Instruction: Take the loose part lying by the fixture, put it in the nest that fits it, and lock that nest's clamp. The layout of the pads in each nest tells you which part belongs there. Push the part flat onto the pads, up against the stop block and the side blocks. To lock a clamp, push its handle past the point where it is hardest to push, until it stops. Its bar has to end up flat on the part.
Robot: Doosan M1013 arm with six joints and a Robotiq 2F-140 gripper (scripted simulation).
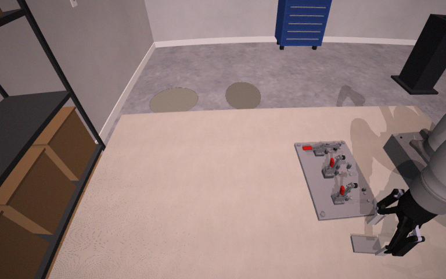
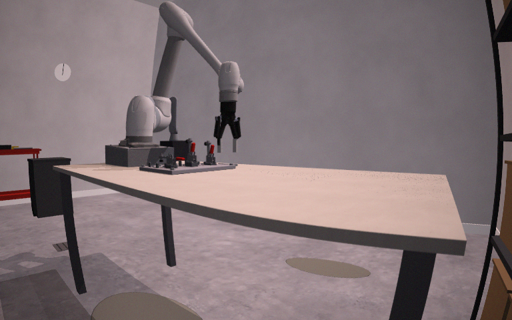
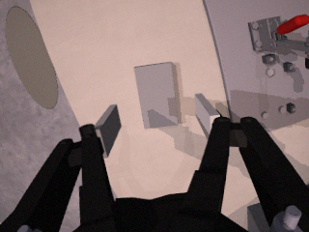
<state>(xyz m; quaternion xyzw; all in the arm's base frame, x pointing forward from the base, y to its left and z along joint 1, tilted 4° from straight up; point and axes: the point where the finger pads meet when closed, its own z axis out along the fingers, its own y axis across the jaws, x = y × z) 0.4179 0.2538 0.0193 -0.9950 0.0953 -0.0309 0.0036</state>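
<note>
Right now the loose part is 8 cm below my hand. Round my hand: grey fixture plate 27 cm to the right, 8 cm below, 1 cm ahead; then toggle clamp 38 cm to the right, 4 cm below, 4 cm ahead.
</note>
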